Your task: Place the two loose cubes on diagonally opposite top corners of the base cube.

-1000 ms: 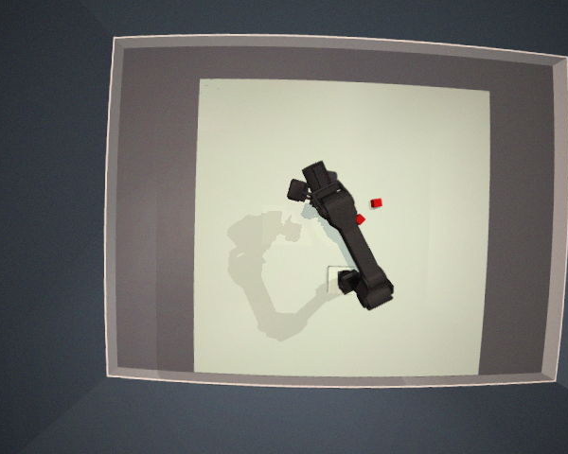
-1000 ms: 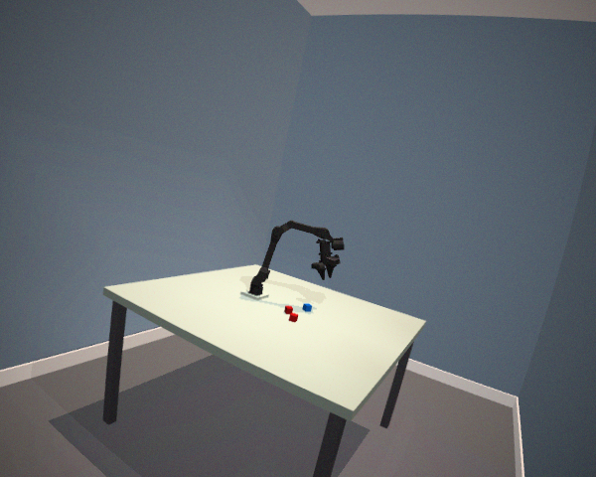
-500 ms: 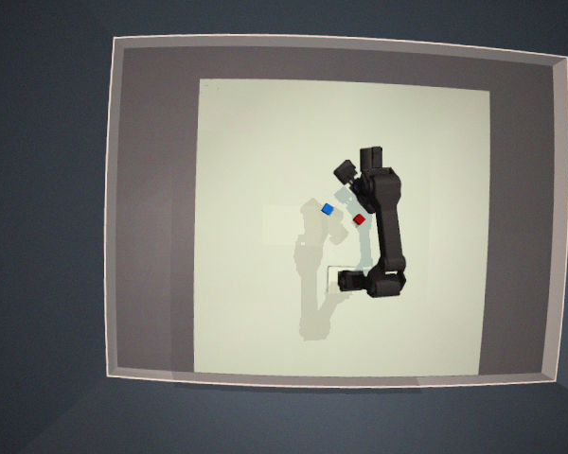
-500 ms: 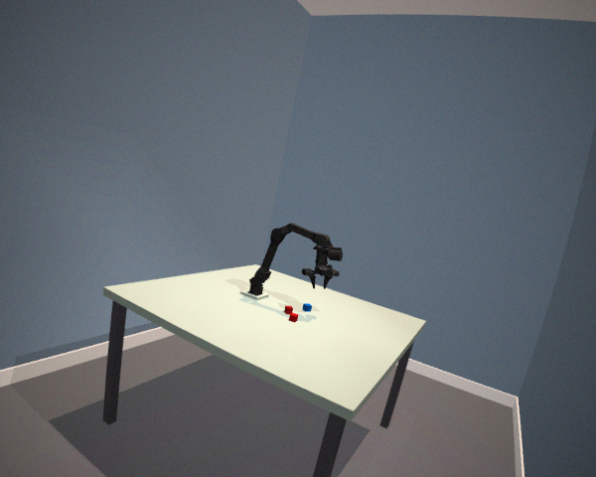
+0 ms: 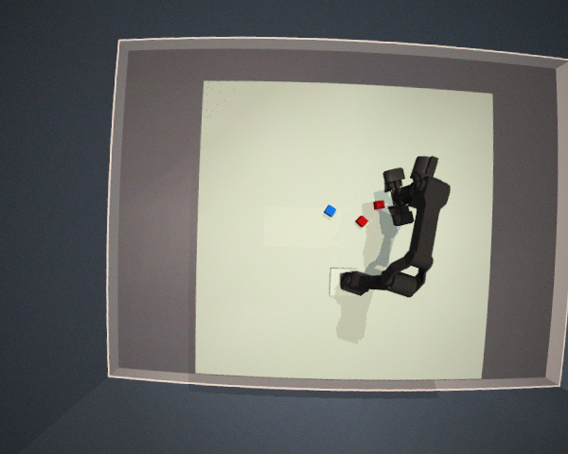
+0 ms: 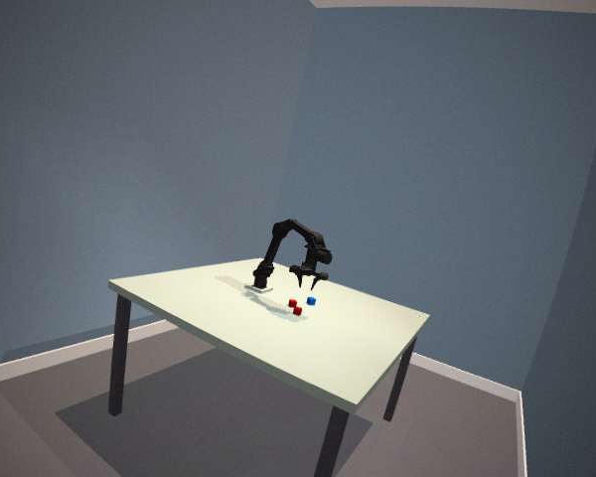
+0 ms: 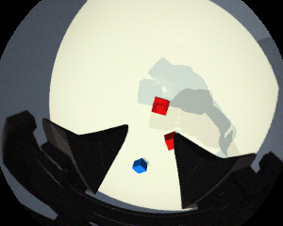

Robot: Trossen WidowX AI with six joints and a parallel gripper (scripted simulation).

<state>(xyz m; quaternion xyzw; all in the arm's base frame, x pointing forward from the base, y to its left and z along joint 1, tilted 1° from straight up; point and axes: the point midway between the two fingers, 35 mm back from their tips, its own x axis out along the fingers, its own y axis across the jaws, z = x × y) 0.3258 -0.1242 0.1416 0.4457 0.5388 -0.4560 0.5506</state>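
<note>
My gripper tip is now 30 mm past the blue cube, 190 mm to the right of it and 110 mm above it.
</note>
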